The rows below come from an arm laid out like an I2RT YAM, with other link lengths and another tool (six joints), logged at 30 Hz.
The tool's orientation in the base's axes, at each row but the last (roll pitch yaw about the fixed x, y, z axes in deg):
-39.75, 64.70, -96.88
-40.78, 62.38, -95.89
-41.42, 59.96, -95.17
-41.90, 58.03, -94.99
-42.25, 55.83, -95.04
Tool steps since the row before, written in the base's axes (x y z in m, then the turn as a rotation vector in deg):
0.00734, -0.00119, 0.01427, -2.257, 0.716, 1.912
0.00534, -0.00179, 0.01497, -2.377, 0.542, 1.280
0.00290, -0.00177, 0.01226, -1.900, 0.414, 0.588
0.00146, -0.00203, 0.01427, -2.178, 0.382, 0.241
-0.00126, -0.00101, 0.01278, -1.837, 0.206, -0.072
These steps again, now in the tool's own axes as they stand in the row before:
-0.01277, 0.00164, 0.00965, -1.917, -2.057, -1.166
-0.01269, -0.00109, 0.00967, -1.271, -2.049, -1.329
-0.00986, -0.00263, 0.00759, -0.630, -1.504, -1.212
-0.01110, -0.00491, 0.00791, -0.306, -1.617, -1.497
-0.00995, -0.00631, 0.00521, 0.035, -1.316, -1.299

